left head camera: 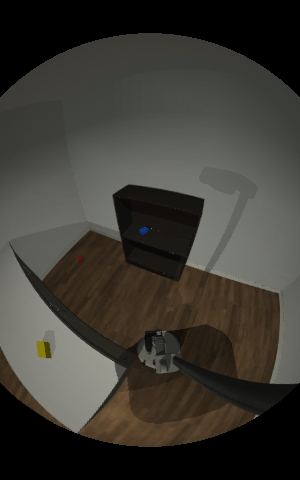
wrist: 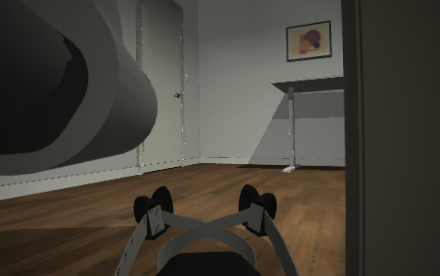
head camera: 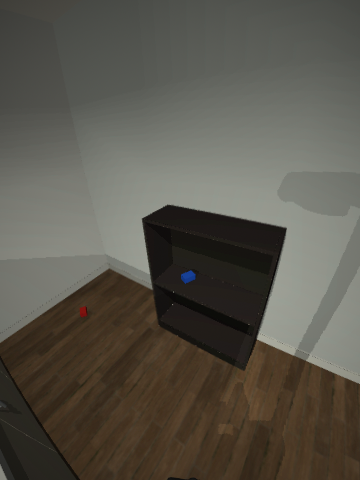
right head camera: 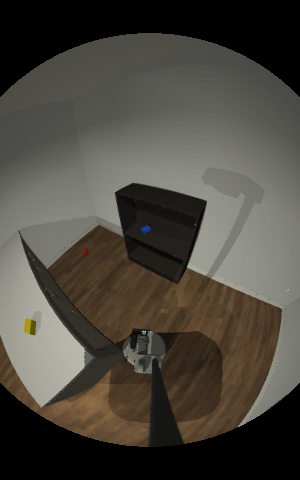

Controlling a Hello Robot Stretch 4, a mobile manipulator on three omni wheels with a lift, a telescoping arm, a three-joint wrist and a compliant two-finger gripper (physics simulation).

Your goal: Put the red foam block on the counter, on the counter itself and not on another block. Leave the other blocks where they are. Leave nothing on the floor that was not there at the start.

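Places are measured from the robot's base along level axes (x left, y up, z ahead), in metres.
Pixels of known places: gripper, fingertip midpoint: [left head camera: 148,365] [wrist: 205,201] [right head camera: 130,362].
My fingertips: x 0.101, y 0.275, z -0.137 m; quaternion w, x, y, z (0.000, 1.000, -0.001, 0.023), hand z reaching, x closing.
Ahead of a thing's pixels: the offset from my fingertips to its middle. "spot": to the spot under its first point. Level surfaces: height alone.
The red foam block @[dx +1.015, dy -0.279, dz +1.428 m] [head camera: 83,312] [left head camera: 80,258] [right head camera: 85,251] lies on the floor near the left wall, beyond the counter. The counter @[dy +0.608 m] [left head camera: 80,395] [right head camera: 60,370] has a white top and dark side, at the left of the left and right head views. A yellow block @[dx +0.525, dy +0.631, dz +0.109 m] [left head camera: 44,349] [right head camera: 30,326] rests on the counter top. A blue block @[dx -0.042, dy +0.269, dz +1.367 m] [head camera: 188,276] [left head camera: 143,230] [right head camera: 145,229] sits on the middle shelf of the dark bookshelf. My gripper [wrist: 205,201] is open and empty in the wrist view, its two pads apart, far from the red block.
The dark bookshelf @[spot: dx -0.217, dy +0.758, dz +1.333 m] [head camera: 215,218] [left head camera: 165,192] [right head camera: 167,191] stands against the back wall. The counter's dark side is close to my base [left head camera: 170,361] [right head camera: 156,345]. In the wrist view a dark panel [wrist: 400,150] fills the right; a table [wrist: 291,125], a door [wrist: 162,90] and a picture [wrist: 309,41] are beyond.
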